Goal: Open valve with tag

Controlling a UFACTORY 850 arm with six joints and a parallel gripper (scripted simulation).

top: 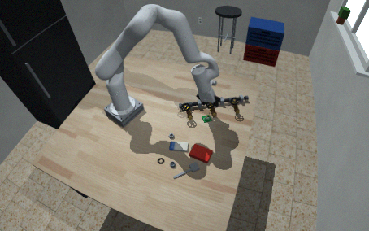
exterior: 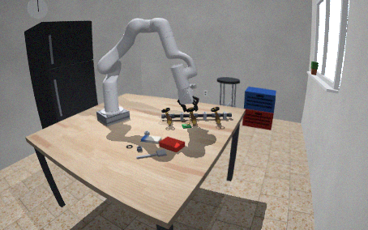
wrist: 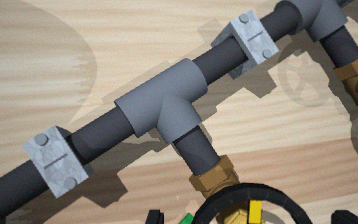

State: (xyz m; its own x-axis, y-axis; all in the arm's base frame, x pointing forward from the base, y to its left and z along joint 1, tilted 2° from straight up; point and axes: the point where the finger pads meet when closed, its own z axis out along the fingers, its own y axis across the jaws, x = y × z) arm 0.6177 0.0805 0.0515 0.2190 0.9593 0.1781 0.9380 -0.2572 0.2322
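Right now the green tag is 3 cm behind my hand, 5 cm to the right of it and 10 cm below it. Round my hand: grey scraper 6 cm behind, 44 cm to the right, 10 cm below; red box 1 cm behind, 33 cm to the right, 9 cm below; white block 15 cm behind, 30 cm to the right, 10 cm below.
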